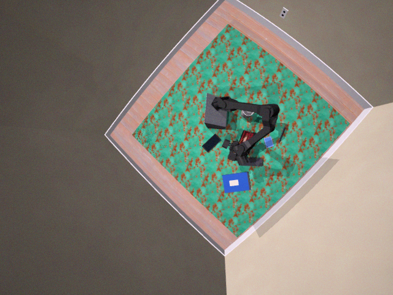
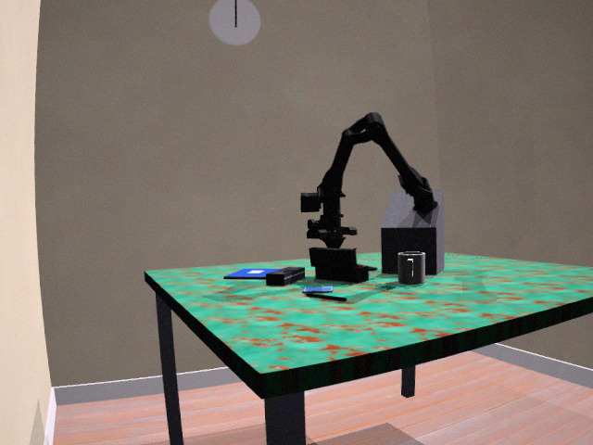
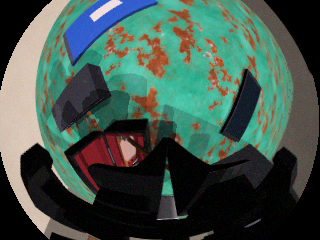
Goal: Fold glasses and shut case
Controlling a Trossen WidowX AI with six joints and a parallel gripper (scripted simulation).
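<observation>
The glasses is 10 mm ahead of my hand, 60 mm to the left of it and 50 mm below it. Also, from my hand: black glasses case 50 mm ahead, 100 mm to the left, 40 mm below; then black box 180 mm ahead, 10 mm to the left, 70 mm below; then glasses case lid 70 mm ahead, 110 mm to the left, 20 mm below.
</observation>
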